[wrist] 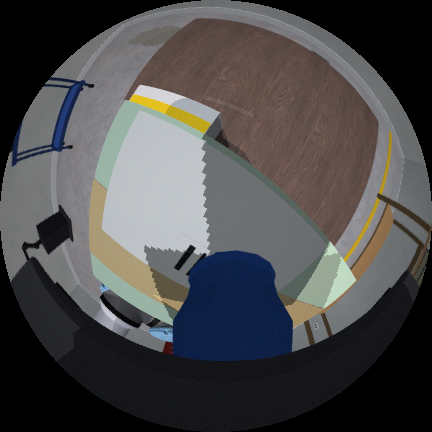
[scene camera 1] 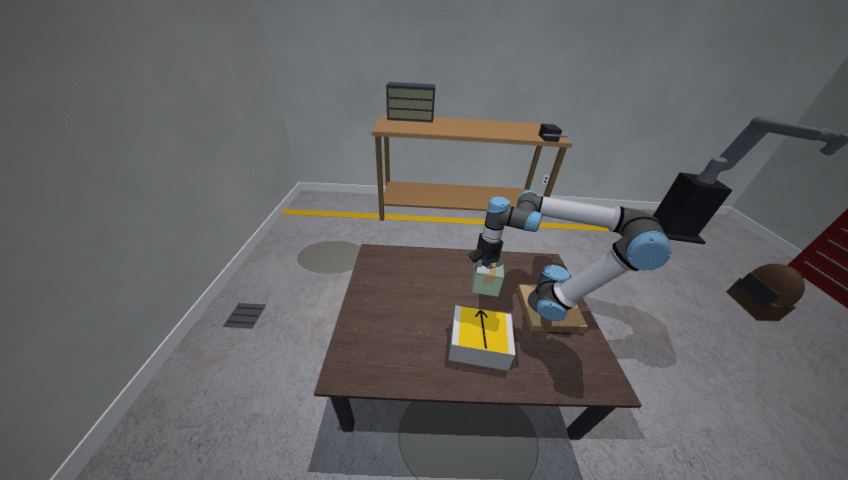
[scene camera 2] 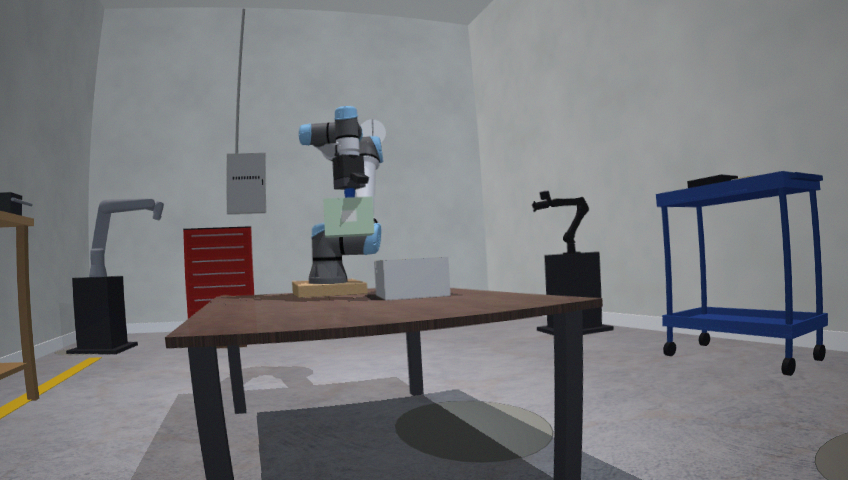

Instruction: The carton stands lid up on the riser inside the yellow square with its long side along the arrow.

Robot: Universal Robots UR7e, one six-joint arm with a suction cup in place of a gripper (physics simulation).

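The pale green carton (scene camera 1: 479,286) (scene camera 2: 332,224) (wrist: 115,150) hangs level from my suction cup (scene camera 1: 486,264) (scene camera 2: 349,193) (wrist: 232,305), which is shut on its top face. A large pale label and tan tape show on the carton. Its long side looks roughly parallel to the arrow (scene camera 1: 483,333). It is in the air above the table, behind the riser in scene camera 1 and up to the left of it in scene camera 2. The white riser (scene camera 1: 479,356) (scene camera 2: 416,278) (wrist: 155,93) bears the yellow square (scene camera 1: 470,337) (wrist: 187,119). In the wrist view the carton hides most of the riser.
The riser stands on the brown table (scene camera 1: 392,333) (scene camera 2: 357,315) (wrist: 280,75). My arm's wooden base (scene camera 1: 556,326) (scene camera 2: 329,289) is right of it in scene camera 1. A wooden workbench (scene camera 1: 470,129) stands behind the table. A blue cart (scene camera 2: 743,189) (wrist: 66,117) stands off the table.
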